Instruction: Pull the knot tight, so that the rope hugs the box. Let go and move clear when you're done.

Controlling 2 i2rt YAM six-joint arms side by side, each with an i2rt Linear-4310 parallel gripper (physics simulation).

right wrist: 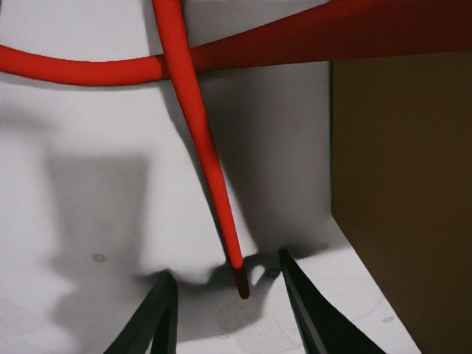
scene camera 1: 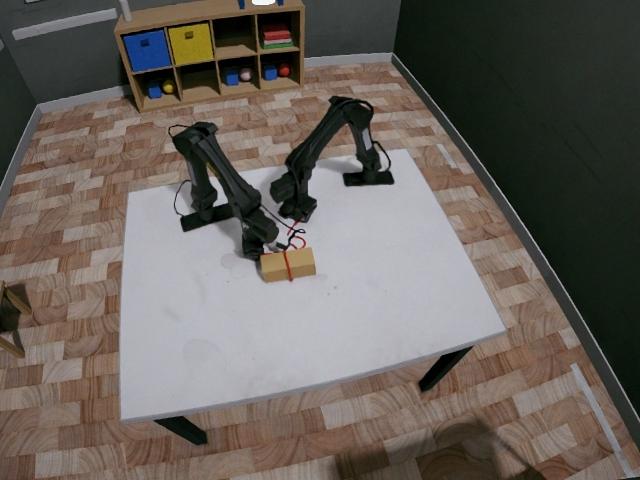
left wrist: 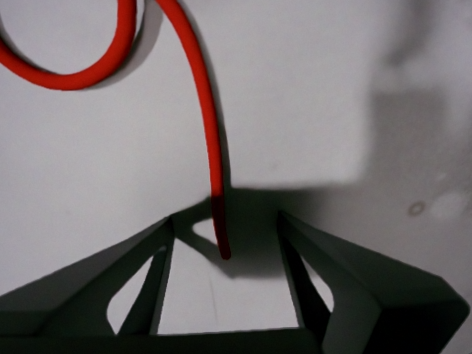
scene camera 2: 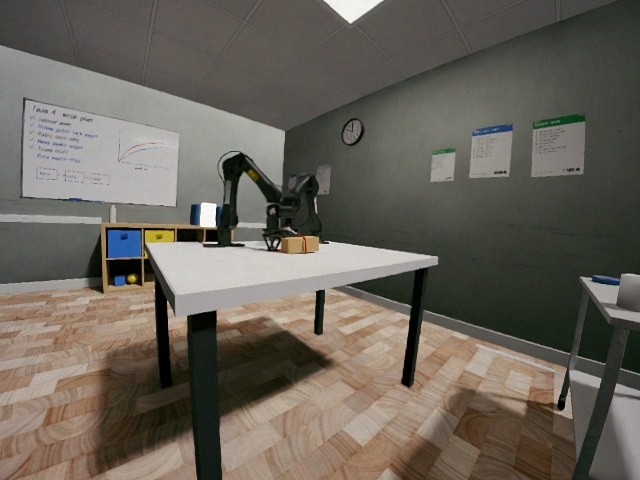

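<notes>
A tan box [scene camera 1: 300,263] [scene camera 2: 292,244] [right wrist: 400,175] lies on the white table, with a red rope [scene camera 1: 287,266] [scene camera 2: 305,244] [left wrist: 207,115] [right wrist: 200,125] around its middle. The rope forms a loose loop behind the box, with two free ends. My left gripper [left wrist: 225,223] is open; one rope end lies between its spread fingertips in the left wrist view, not gripped. My right gripper [right wrist: 226,267] is open, close beside the box; the other rope end lies between its spread fingertips, not gripped. In scene camera 1 the arms largely hide the fingers.
The white table [scene camera 1: 336,335] [scene camera 2: 310,268] bears both arm bases. Black cables hang near the loop in scene camera 1. A wooden shelf unit [scene camera 1: 209,11] with bins stands beyond the table. A small side table [scene camera 2: 620,316] stands at the right in scene camera 2.
</notes>
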